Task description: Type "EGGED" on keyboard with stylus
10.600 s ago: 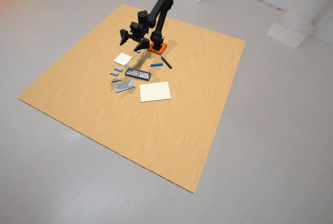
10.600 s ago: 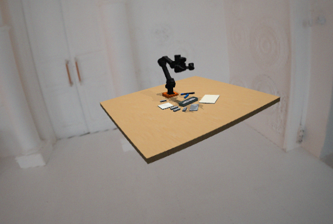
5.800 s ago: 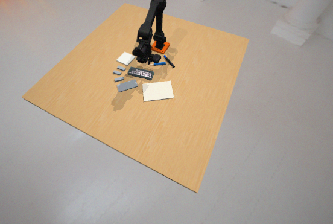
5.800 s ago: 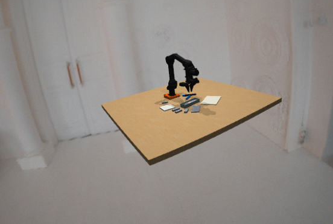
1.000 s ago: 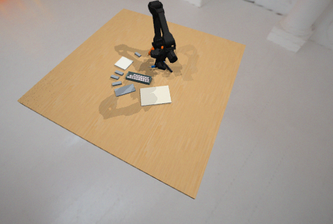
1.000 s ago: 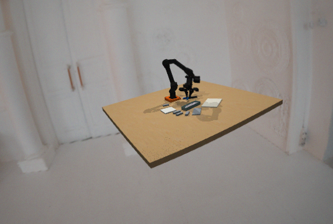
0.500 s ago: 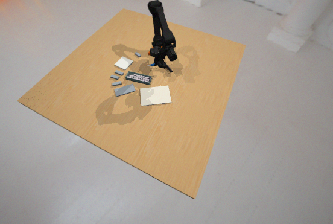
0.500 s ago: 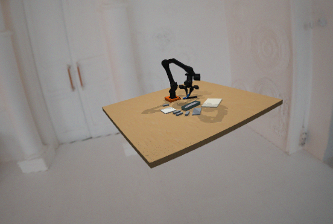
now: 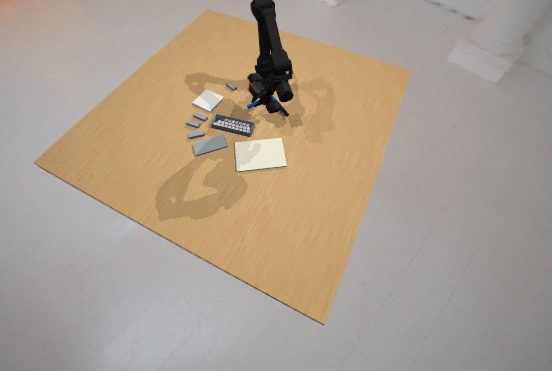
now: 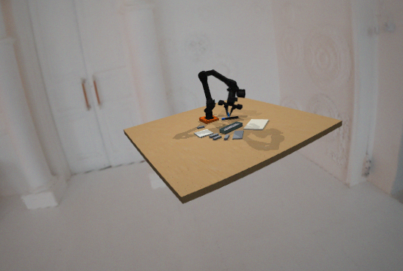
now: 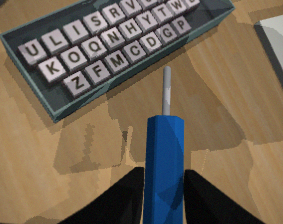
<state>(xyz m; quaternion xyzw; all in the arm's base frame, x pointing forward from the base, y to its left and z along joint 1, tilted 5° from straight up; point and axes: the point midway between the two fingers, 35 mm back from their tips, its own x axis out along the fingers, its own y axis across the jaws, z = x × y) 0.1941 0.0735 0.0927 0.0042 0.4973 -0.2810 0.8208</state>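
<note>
My gripper tip is 130 mm short of the E key, 90 mm to the left of it and 60 mm above it. The rest, counted from my gripper tip: grey slab (240 mm ahead, 80 mm to the right, 70 mm below).
</note>
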